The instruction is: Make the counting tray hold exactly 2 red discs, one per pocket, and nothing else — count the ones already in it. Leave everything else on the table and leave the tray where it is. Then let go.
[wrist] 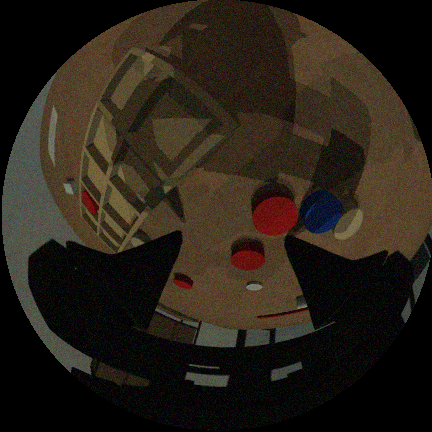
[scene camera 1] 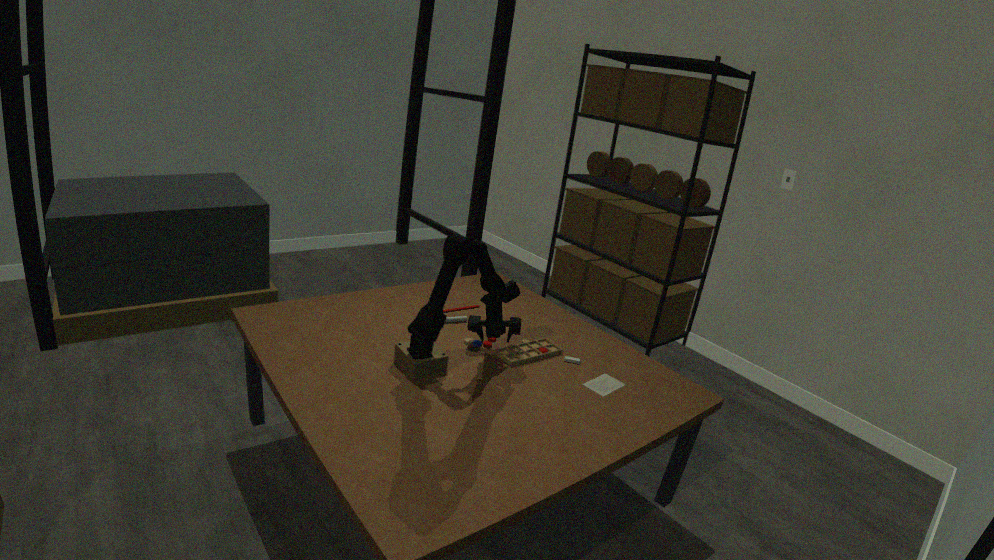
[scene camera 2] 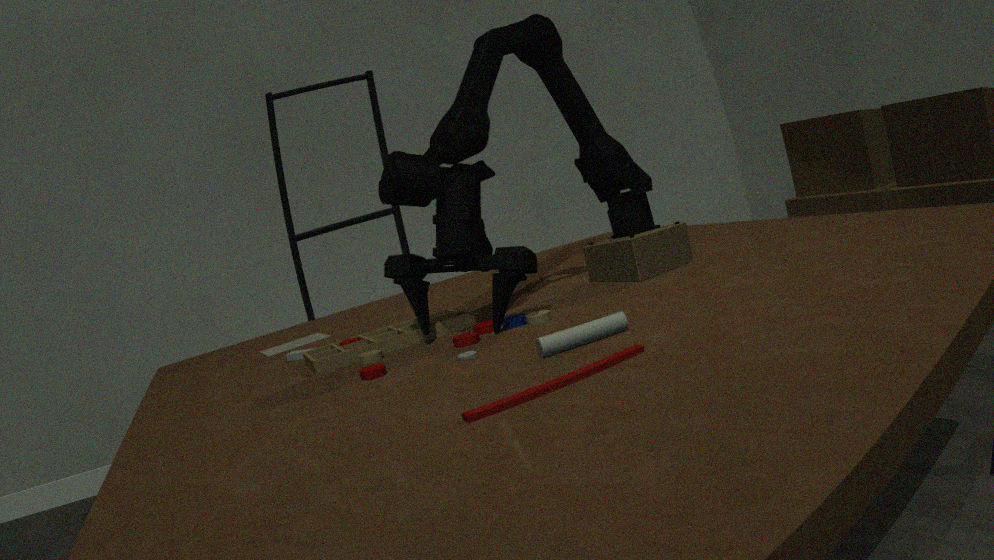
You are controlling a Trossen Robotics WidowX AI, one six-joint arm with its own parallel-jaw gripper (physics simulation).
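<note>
The tan counting tray (scene camera 1: 532,360) (scene camera 2: 333,360) (wrist: 200,154) has one red disc (scene camera 1: 543,349) (scene camera 2: 349,341) (wrist: 90,202) visible in a far pocket; shadow darkens its near pockets. My gripper (scene camera 1: 494,339) (scene camera 2: 463,335) (wrist: 234,238) is open and empty, fingertips low beside the tray. Between the fingers' lines in the wrist view, a red disc (scene camera 2: 466,338) (wrist: 248,259) lies on the table. Another red disc (scene camera 2: 484,326) (wrist: 275,216) lies near the right fingertip, beside a blue disc (scene camera 1: 475,345) (scene camera 2: 514,321) (wrist: 323,212). A third loose red disc (scene camera 2: 372,371) (wrist: 183,281) lies outside the tray.
A pale disc (scene camera 2: 539,317) (wrist: 349,224) lies by the blue one; another (scene camera 2: 370,357) is beside the tray. A small white disc (scene camera 2: 466,354) (wrist: 254,286), white cylinder (scene camera 1: 455,319) (scene camera 2: 582,335), red rod (scene camera 1: 461,308) (scene camera 2: 554,384), white block (scene camera 1: 571,360) (wrist: 69,187) and white card (scene camera 1: 603,384) lie around.
</note>
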